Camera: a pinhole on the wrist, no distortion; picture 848 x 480 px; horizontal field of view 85.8 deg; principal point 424.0 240.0 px. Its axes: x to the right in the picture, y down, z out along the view. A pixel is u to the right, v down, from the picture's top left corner.
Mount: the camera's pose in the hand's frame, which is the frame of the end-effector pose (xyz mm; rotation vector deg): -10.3 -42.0 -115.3 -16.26 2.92 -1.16
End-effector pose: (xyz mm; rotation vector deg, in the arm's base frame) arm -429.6 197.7 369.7 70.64 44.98 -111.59
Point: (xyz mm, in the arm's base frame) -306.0 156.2 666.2
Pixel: outside the picture
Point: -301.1 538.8 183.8
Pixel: behind the camera
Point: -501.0 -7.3 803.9
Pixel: 74 149
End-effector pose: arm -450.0 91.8 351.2 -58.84 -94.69 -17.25
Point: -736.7 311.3 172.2
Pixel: 362 116
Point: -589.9 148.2 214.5
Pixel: 266 123
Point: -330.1 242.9 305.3
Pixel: outside the picture
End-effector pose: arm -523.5 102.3 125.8 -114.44 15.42 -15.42
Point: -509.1 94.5 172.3
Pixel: 549 122
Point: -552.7 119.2 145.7
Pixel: 314 184
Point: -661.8 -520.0 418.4
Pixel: behind the camera
